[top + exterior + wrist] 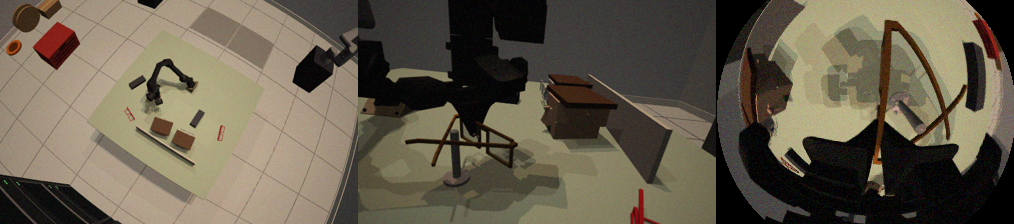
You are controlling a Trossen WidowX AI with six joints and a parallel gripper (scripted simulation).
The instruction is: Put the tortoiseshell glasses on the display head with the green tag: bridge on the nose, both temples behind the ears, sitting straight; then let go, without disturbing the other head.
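The round foot lies 4 cm to the right of my gripper tip, 4 cm below it and 2 cm behind it. Round my gripper tip: display head (19 cm ahead, 17 cm to the left); then long upright board (34 cm ahead, 28 cm to the left, 1 cm below).
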